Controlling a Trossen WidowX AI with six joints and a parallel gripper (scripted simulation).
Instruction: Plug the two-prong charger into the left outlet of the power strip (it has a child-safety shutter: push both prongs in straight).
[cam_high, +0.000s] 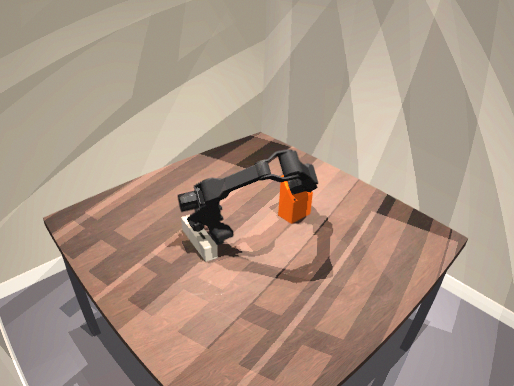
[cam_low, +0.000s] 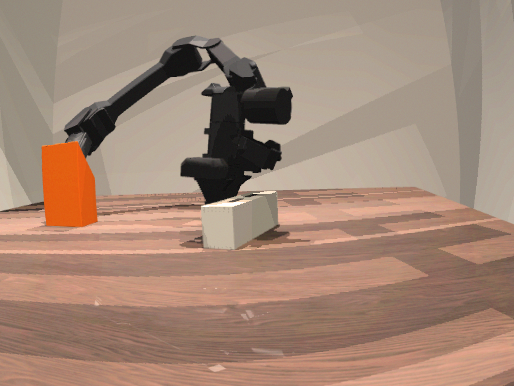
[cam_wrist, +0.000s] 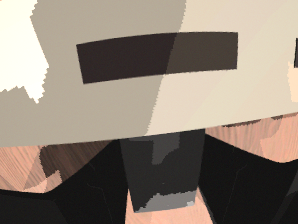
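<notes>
Right now the charger is 2 cm ahead of my gripper tip and 1 cm above it.
</notes>
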